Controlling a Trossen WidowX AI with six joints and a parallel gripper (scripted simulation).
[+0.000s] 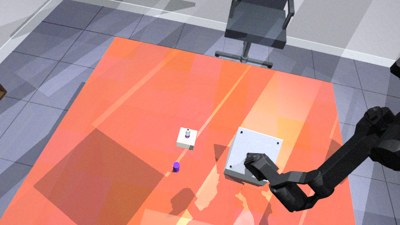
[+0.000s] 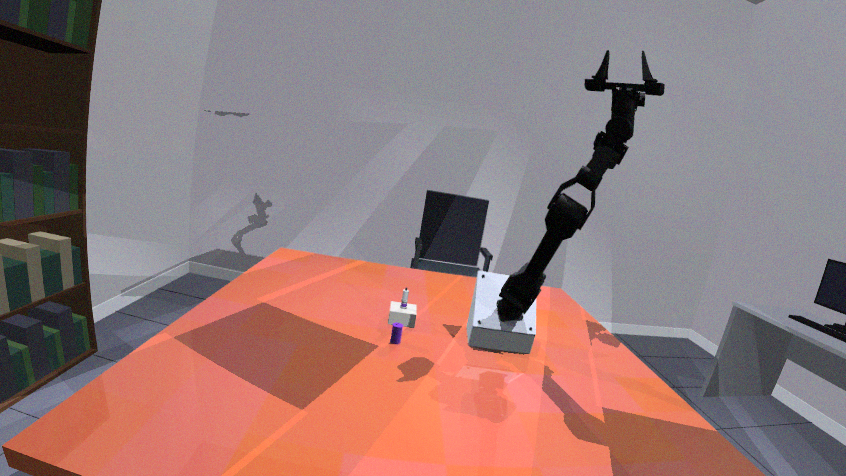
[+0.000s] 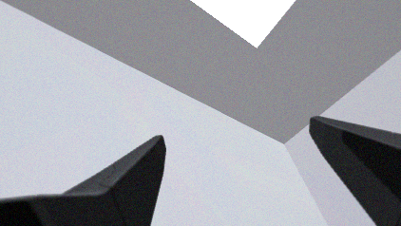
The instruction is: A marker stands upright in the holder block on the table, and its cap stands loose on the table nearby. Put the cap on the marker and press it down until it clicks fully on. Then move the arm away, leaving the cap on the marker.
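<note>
The cap is 410 mm ahead of my gripper tip, 120 mm to the right of it and 780 mm below it.
</note>
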